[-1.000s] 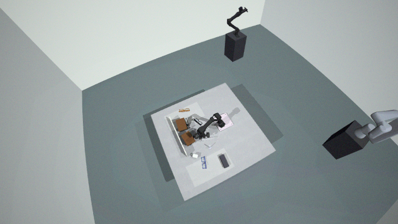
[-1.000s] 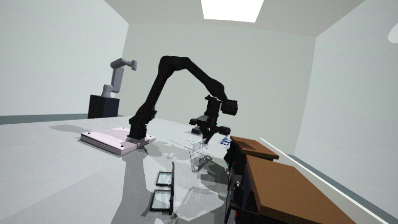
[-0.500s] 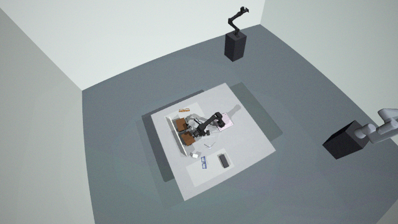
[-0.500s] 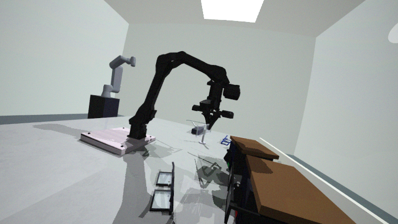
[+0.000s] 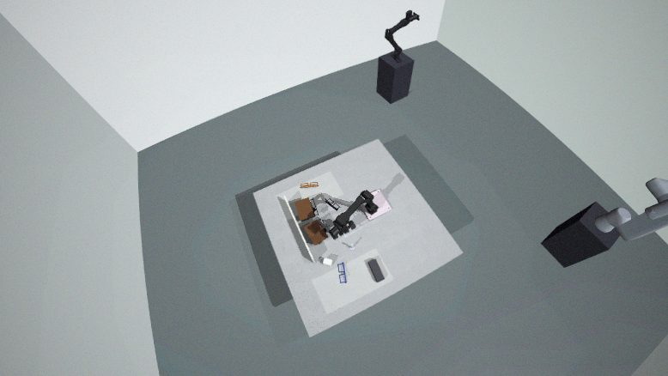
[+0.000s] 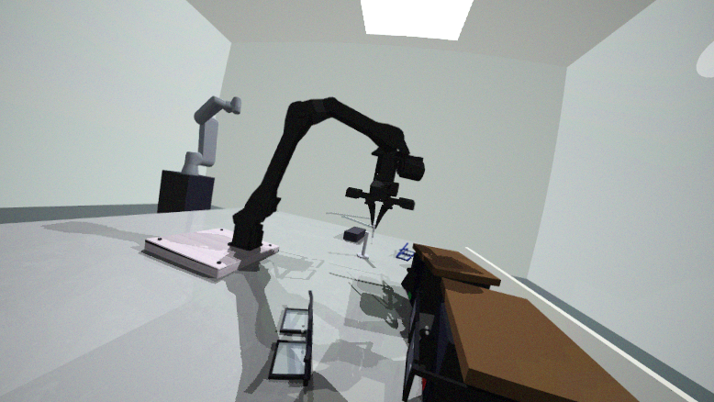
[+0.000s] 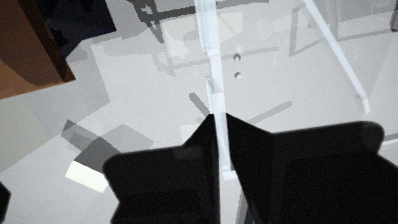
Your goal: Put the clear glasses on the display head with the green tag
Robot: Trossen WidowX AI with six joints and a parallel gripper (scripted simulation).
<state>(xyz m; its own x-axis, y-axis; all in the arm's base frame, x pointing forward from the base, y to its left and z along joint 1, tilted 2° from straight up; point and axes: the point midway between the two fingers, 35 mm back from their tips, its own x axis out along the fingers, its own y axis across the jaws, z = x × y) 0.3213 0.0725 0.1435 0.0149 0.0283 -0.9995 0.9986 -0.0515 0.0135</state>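
The thin stand lies 10 cm to the left of my gripper tip, 9 cm below it and 1 cm behind it. Round my gripper tip: white rail: 26 cm to the right, 26 cm ahead, 6 cm below; dark case: 34 cm to the left, 10 cm below, 6 cm behind; white block: 21 cm ahead, 9 cm to the left, 9 cm below.
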